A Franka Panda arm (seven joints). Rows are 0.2 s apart.
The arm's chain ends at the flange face. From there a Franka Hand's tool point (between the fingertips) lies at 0.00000 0.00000 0.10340 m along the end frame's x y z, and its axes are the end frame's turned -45 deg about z.
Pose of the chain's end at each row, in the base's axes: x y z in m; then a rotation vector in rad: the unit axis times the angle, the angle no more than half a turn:
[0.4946 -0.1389 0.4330 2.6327 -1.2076 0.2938]
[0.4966 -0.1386 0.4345 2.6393 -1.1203 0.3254]
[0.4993 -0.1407 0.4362 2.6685 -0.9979 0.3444]
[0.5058 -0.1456 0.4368 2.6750 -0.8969 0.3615]
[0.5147 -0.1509 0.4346 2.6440 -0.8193 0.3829]
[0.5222 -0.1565 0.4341 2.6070 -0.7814 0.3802]
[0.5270 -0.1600 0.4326 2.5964 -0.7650 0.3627]
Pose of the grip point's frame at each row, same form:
[0.5034 -0.1688 0.3344 2.8461 -0.1064 0.1402]
[0.5074 -0.1714 0.3371 2.8144 -0.0245 0.1556]
[0.5123 -0.1750 0.3395 2.7920 0.0973 0.1647]
[0.5204 -0.1822 0.3412 2.7580 0.1911 0.1676]
[0.5304 -0.1923 0.3411 2.6995 0.2496 0.1628]
[0.5370 -0.2019 0.3424 2.6548 0.2704 0.1388]
[0.5405 -0.2066 0.3413 2.6433 0.2817 0.1153]

